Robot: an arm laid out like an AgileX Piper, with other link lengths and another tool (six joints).
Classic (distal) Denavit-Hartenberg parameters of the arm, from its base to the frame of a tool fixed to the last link. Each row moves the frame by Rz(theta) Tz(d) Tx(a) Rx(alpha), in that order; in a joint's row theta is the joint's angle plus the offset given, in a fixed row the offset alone. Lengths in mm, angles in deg.
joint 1: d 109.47, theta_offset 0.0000, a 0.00, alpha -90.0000
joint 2: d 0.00, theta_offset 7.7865, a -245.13, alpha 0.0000
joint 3: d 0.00, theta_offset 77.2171, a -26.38, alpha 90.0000
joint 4: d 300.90, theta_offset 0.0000, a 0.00, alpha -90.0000
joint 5: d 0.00, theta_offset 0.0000, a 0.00, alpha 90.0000
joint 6: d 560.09, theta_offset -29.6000, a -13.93, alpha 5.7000
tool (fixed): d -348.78, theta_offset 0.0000, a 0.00, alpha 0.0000
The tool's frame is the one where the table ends.
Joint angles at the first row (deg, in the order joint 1, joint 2, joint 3, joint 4, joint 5, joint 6):
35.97 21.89 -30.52 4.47 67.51 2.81
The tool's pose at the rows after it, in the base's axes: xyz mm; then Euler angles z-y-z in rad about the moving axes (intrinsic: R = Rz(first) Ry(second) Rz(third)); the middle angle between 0 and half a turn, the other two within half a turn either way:
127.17, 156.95, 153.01, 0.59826, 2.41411, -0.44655
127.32, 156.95, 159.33, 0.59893, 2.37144, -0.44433
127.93, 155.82, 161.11, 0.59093, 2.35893, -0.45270
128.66, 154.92, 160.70, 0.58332, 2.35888, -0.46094
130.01, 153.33, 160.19, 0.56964, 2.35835, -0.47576
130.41, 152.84, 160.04, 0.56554, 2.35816, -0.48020
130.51, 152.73, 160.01, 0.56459, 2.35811, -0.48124
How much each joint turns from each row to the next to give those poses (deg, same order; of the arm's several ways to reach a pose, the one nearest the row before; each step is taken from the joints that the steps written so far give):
0.01 -4.14 3.20 0.00 -2.19 0.54
0.00 -2.04 0.32 0.00 -0.73 0.00
-0.01 -0.64 0.05 -0.37 -0.12 -0.01
0.00 -0.01 0.02 -0.35 0.00 0.00
0.01 0.00 0.00 -0.63 0.00 0.01
-0.01 0.00 0.00 -0.19 0.00 0.00
0.00 0.00 0.00 -0.04 0.00 0.00

